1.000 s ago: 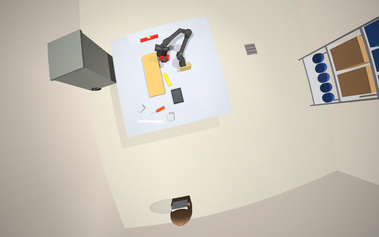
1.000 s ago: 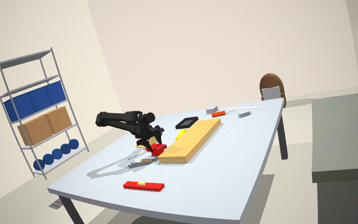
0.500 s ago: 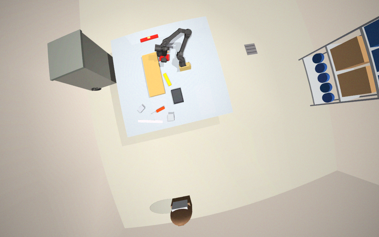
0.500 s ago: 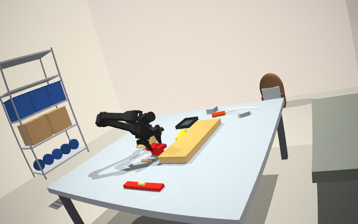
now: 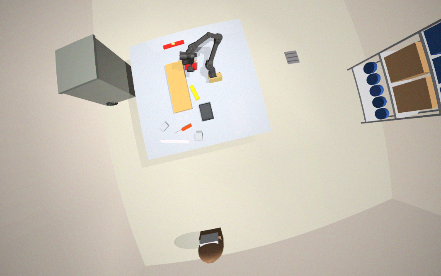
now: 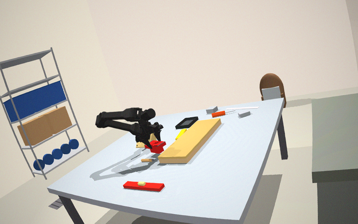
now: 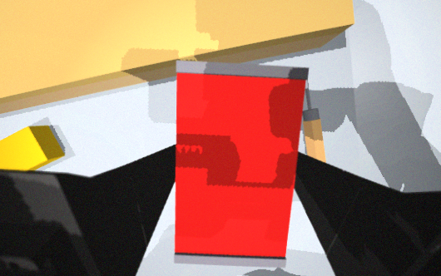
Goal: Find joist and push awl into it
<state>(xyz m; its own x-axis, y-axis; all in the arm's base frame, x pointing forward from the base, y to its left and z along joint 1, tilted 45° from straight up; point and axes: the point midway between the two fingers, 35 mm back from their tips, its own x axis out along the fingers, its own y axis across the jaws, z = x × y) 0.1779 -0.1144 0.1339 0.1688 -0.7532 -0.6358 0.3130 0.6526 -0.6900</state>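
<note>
My gripper tip is 1 cm past the awl, 8 cm to the left of it and 5 cm above it. The rest, counted from my gripper tip: red stud finder 2 cm behind, 1 cm to the left, 3 cm below; then yellow block 4 cm ahead, 26 cm to the left, 5 cm below; then red level 10 cm ahead, 35 cm to the right, 4 cm below.
</note>
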